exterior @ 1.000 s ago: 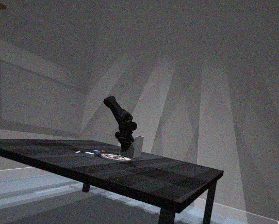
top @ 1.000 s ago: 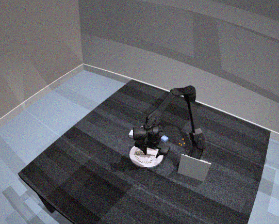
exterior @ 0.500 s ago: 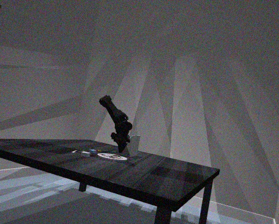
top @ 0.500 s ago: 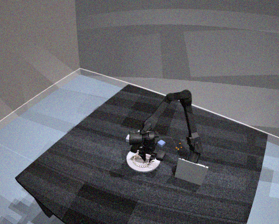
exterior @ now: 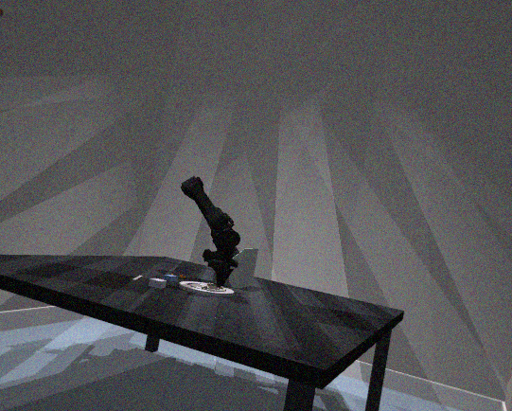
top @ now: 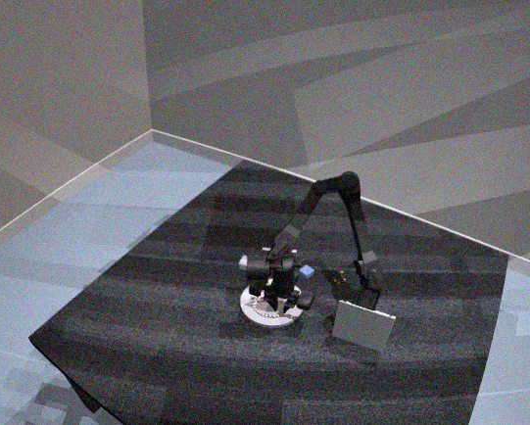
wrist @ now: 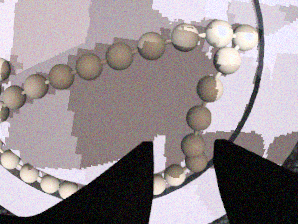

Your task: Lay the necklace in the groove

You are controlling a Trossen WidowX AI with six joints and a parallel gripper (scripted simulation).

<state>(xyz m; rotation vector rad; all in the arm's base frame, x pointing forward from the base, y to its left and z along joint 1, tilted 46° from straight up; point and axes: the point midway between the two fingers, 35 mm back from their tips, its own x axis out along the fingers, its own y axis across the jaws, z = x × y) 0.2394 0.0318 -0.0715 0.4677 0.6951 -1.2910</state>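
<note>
Right now the round white bead board is 5 cm ahead of my gripper tip, 3 cm to the right of it and 1 cm below it. From my gripper tip the other things lie so: small white block (21 cm ahead, 13 cm to the right, 1 cm below); then small blue cube (2 cm ahead, 20 cm to the right, 1 cm below); then thin white stick (16 cm ahead, 25 cm to the right, 2 cm below).
</note>
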